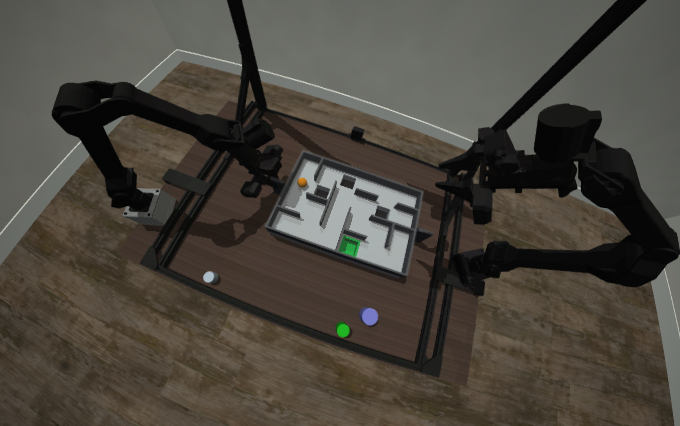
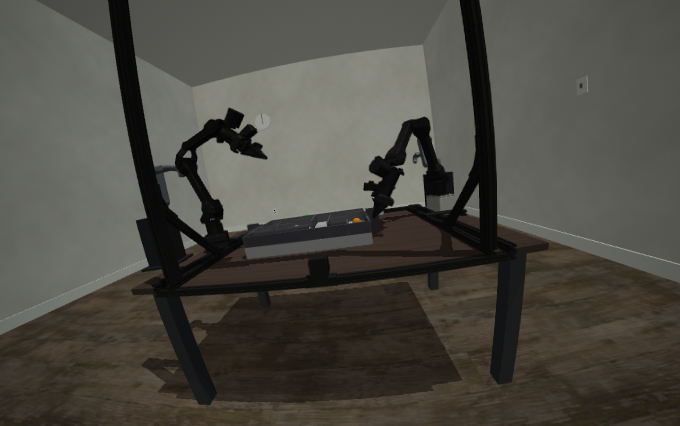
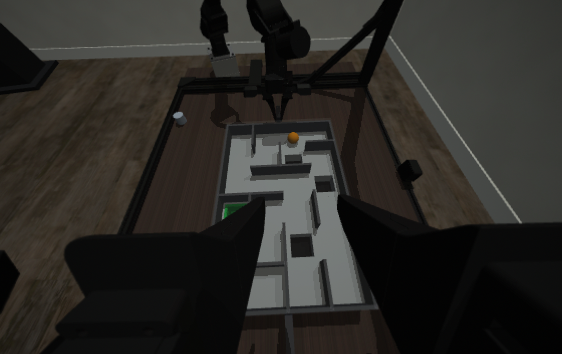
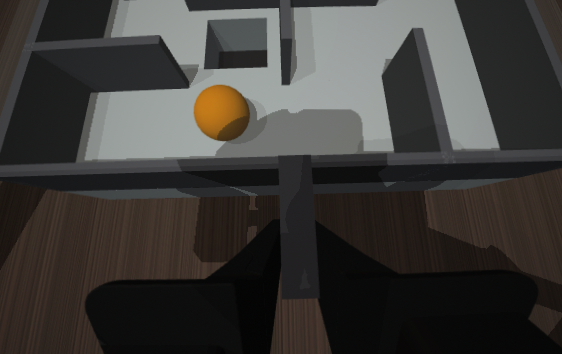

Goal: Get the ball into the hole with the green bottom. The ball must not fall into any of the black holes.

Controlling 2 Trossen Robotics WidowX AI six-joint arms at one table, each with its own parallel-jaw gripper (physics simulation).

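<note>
The grey-walled maze box looks level on the table. The orange ball is inside, near the end wall on my right gripper's side, close to a black hole. Two more black holes show. The green-bottomed hole is by a long wall. My right gripper is shut on the near handle. My left gripper is open, empty and raised beyond the opposite end.
The maze's other handle sticks out free below my left gripper. A purple cylinder, a green one and a white one stand on the table. Black frame rails border the table, with a small black block on one.
</note>
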